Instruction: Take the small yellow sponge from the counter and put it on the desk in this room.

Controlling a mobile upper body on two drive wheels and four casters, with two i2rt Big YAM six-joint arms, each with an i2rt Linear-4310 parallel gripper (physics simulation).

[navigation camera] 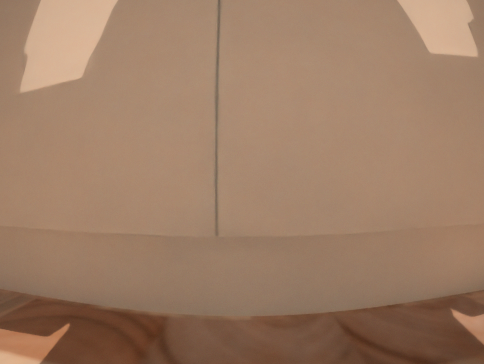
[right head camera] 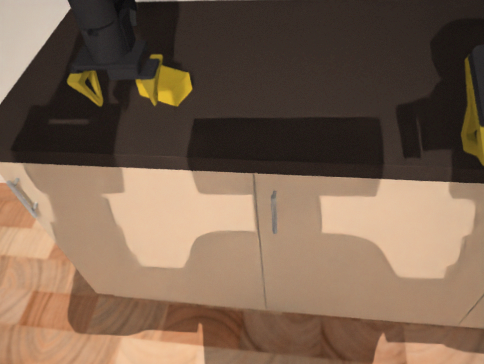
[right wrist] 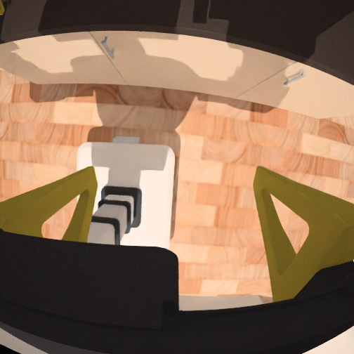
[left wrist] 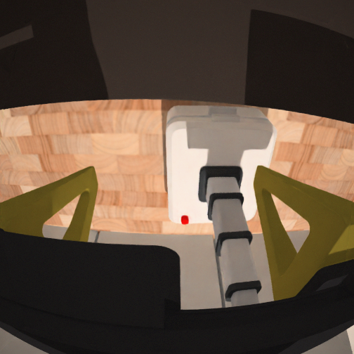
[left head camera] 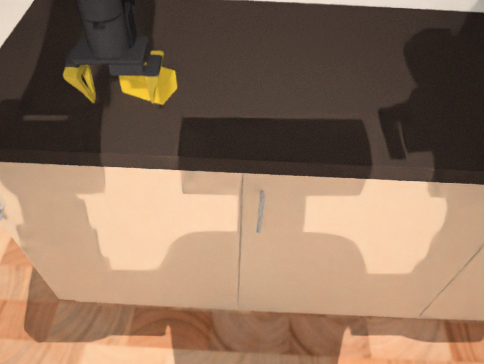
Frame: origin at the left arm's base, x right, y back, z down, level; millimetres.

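Seen in the pictures: left gripper, fingertip midpoint: (right head camera: 128, 103) (left head camera: 123, 100).
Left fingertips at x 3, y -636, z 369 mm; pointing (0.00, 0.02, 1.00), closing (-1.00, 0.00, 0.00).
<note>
A point is followed by its place in that frame.
The small yellow sponge (left head camera: 169, 84) @[y -812, x 48, z 471 mm] (right head camera: 176, 86) @[y -794, x 40, z 457 mm] lies on the dark counter (left head camera: 280, 75) @[y -886, x 288, z 500 mm] (right head camera: 300, 60) @[y -937, x 298, z 500 mm], partly hidden by one finger of my left gripper. My left gripper (left head camera: 124, 102) @[y -636, x 3, z 369 mm] (right head camera: 128, 104) @[y -636, x 3, z 369 mm] (left wrist: 175, 174) is open, pointing down above the counter. In both head views one finger overlaps the sponge and the other stands clear to its left. The finger height above the counter is hard to tell. The sponge does not show in the left wrist view. My right gripper (right wrist: 174, 174) is open and empty; part of it shows at the right edge of the right head view. The desk does not show.
Beige cabinet doors (left head camera: 210, 215) @[y -653, x 132, z 720 mm] (right head camera: 225, 215) @[y -653, x 127, z 722 mm] (navigation camera: 325, 150) @[y -642, x 353, z 1140 mm] with metal handles are under the counter, close in front of me. My white base (left wrist: 180, 160) (right wrist: 155, 200) stands on the wood floor (left wrist: 125, 140) (right wrist: 215, 215). Arm shadows fall across the counter.
</note>
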